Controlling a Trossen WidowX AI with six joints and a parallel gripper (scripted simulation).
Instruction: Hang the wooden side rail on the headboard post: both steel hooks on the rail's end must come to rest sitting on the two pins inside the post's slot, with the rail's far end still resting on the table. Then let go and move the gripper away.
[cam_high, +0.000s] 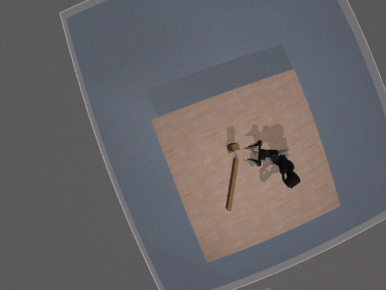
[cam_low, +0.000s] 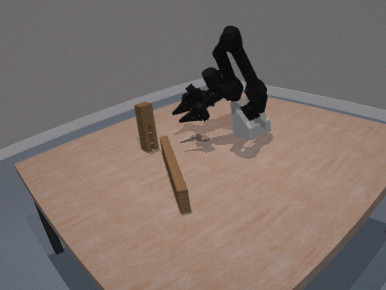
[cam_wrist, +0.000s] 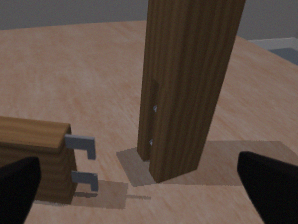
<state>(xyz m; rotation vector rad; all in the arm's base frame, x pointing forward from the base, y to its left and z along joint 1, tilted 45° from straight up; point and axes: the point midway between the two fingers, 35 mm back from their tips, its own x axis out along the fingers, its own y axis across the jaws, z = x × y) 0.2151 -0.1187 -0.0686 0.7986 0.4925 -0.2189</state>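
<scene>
The wooden headboard post is 80 mm ahead of my gripper tip, 70 mm to the right of it and 30 mm below it.
</scene>
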